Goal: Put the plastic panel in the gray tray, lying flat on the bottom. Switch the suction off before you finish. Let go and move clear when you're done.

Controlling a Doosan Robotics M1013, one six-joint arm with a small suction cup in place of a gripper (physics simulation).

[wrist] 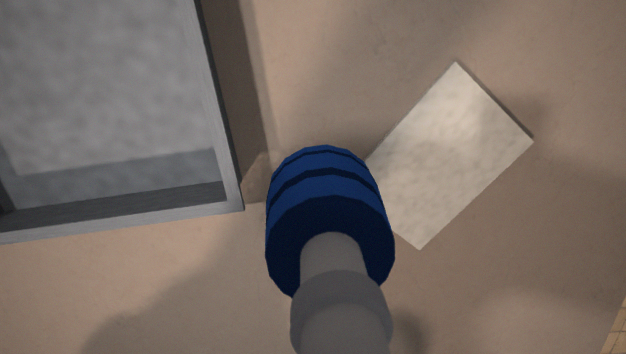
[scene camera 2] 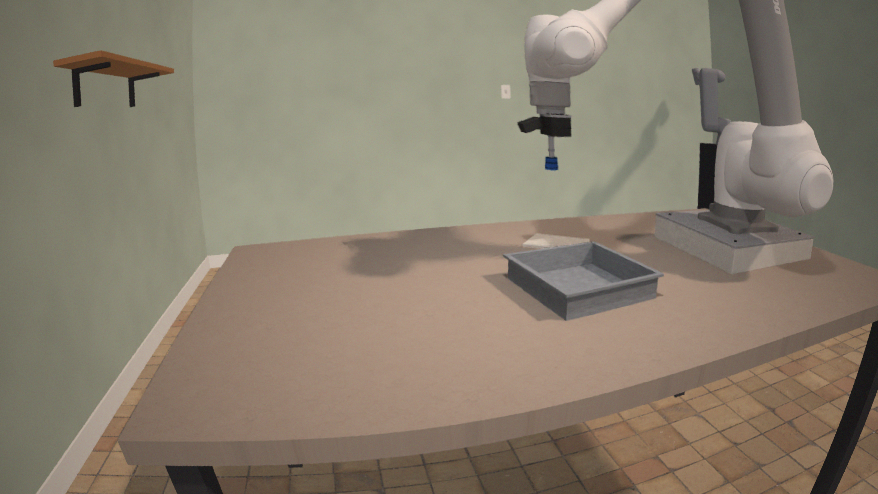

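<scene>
The plastic panel is a pale, flat rectangle lying on the table behind the gray tray in the scene view; the tray hides part of it there. In the wrist view it lies to the right of the tray, turned at an angle, and the cup covers part of its left edge. The gray tray is square with low walls, and the part of its bottom that shows is bare. My suction cup is blue, points down and hangs high above the table with nothing on it.
The robot's base stands on a pale mounting block at the right back of the table, to the right of the tray. A wooden shelf is on the left wall. A light switch is on the back wall.
</scene>
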